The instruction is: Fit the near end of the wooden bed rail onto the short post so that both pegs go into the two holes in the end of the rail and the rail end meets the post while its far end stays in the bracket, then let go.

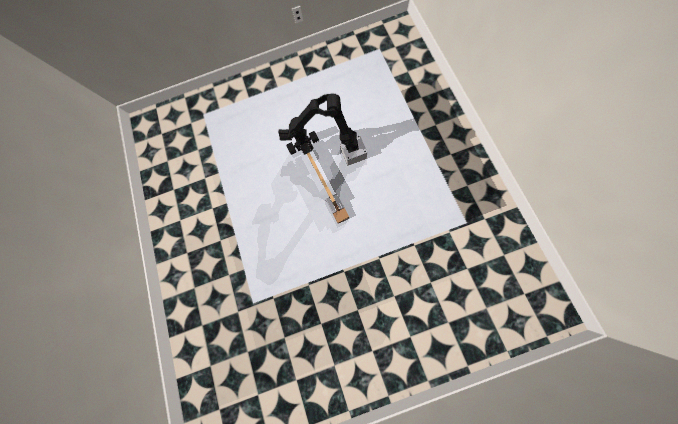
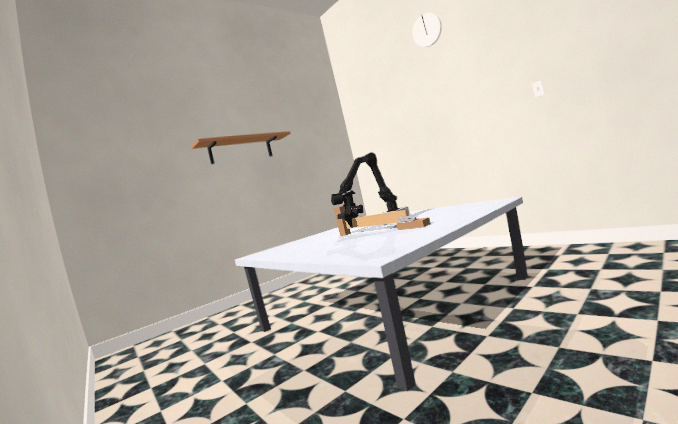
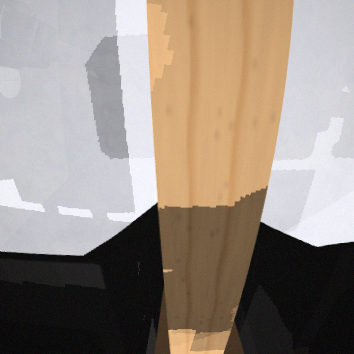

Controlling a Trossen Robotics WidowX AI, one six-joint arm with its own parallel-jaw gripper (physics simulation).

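Places are measured from the arm's base along level axes (x ahead, y left, z up), in metres.
Where they show: gripper, fingertip midpoint: [image 2: 352,227]; arm's base, link origin: [image 1: 352,146] [image 2: 393,210].
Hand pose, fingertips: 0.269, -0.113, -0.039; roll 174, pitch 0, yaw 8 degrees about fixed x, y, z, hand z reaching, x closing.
Things, the pixels of their top centre, and the offset from my fingertips, as dx, dy, dz. "spot": a spot on its surface instead. Level surfaces: height alone.
- light wooden bed rail, top centre: [image 2: 373,214] [image 1: 316,168] -0.026, +0.180, +0.056
- small bracket, top centre: [image 2: 406,215] [image 1: 334,202] -0.057, +0.395, +0.024
- brown wooden block, top centre: [image 2: 412,220] [image 1: 337,207] -0.061, +0.425, -0.005
- short post, surface spot: [image 2: 343,228] spot: +0.031, -0.053, +0.003
- white table, surface height: dz -0.041
The light wooden bed rail [image 1: 321,177] [image 2: 380,219] [image 3: 220,110] stands on edge, running from my gripper to the small bracket [image 2: 407,219] by a brown wooden block [image 1: 341,215] [image 2: 412,225]. Its far end is at the bracket; how deep it sits is too small to tell. My gripper [image 1: 306,150] [image 2: 351,220] is shut on the rail near its near end. The short post [image 2: 343,228] stands upright beside the gripper, partly behind it. The rail's near end is close to the post, but the gripper hides the joint. The pegs and holes do not show.
The arm's base [image 1: 356,156] stands on the white table [image 1: 400,200] [image 2: 300,255], to one side of the rail. The arm arches above the table to the gripper. A wooden wall shelf [image 2: 245,140] hangs on the wall behind.
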